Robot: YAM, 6 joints.
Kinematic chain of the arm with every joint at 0, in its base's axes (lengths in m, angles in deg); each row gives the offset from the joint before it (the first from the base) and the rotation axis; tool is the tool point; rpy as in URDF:
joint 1: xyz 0 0 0.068 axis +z
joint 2: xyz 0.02 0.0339 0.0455 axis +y
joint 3: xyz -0.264 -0.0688 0 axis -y
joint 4: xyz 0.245 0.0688 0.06 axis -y
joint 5: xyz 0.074 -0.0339 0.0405 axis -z
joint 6: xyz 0.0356 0 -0.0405 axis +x
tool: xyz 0 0 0 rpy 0 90 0
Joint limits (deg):
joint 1: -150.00..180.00
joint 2: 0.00..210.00
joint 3: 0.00..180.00
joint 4: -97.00..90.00
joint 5: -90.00..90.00
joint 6: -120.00..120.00
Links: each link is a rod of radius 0.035 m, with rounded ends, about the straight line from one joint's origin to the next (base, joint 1, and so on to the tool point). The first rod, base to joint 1, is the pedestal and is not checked.
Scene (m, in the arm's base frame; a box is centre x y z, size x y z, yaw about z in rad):
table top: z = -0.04
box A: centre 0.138 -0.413 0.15 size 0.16 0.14 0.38 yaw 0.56
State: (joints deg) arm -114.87 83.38 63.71 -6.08 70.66 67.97
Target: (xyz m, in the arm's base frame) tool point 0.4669 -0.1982 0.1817
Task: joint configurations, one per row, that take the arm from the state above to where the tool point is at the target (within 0.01 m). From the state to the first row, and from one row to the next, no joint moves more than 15 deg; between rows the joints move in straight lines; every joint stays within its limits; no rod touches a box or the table.
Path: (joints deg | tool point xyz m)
1: -100.99 84.93 54.99 -6.90 60.19 70.37 | -0.0899 -0.3007 0.2512
2: -87.12 86.49 46.28 -7.73 49.72 72.77 | -0.0123 -0.2957 0.1926
3: -73.24 88.04 37.56 -8.55 39.25 75.17 | 0.0550 -0.2606 0.1394
4: -59.37 89.60 28.84 -9.37 28.78 77.57 | 0.1004 -0.2032 0.0941
5: -45.49 91.15 20.12 -10.20 18.30 79.97 | 0.1169 -0.1349 0.0587
6: -31.62 92.71 11.41 -11.02 7.83 82.37 | 0.1034 -0.0694 0.0349
7: -29.62 98.90 25.38 -8.24 16.14 79.97 | 0.1719 -0.1091 0.0493
8: -27.61 105.08 39.36 -5.47 24.45 77.57 | 0.2399 -0.1421 0.0690
9: -25.61 111.27 53.34 -2.69 32.76 75.17 | 0.3052 -0.1677 0.0932
10: -23.61 117.46 67.32 0.08 41.07 72.77 | 0.3659 -0.1855 0.1208
11: -21.60 123.64 81.30 2.86 49.38 70.37 | 0.4203 -0.1955 0.1508
12: -19.60 129.83 95.27 5.64 57.69 67.97 | 0.4669 -0.1982 0.1817

